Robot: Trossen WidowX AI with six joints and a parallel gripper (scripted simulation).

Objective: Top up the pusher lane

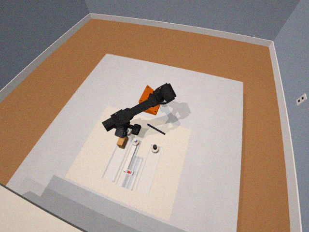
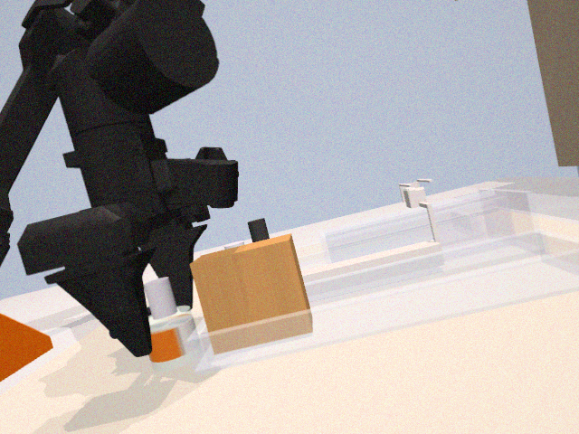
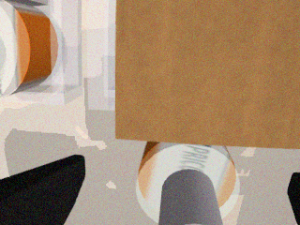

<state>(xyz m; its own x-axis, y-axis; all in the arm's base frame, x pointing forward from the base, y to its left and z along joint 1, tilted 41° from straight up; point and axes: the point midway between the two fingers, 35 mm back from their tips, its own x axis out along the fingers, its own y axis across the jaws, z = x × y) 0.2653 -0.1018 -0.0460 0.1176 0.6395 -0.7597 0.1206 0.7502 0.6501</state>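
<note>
My gripper tip is 70 mm short of the brown box, 10 mm to the left of it and 10 mm below it. From my gripper tip the other things lie so: sprung lane (210 mm ahead, 80 mm to the left, 10 mm below); then black rod (180 mm to the left, 60 mm behind, 20 mm below); then pusher plate (170 mm ahead, 90 mm to the left, 20 mm above).
</note>
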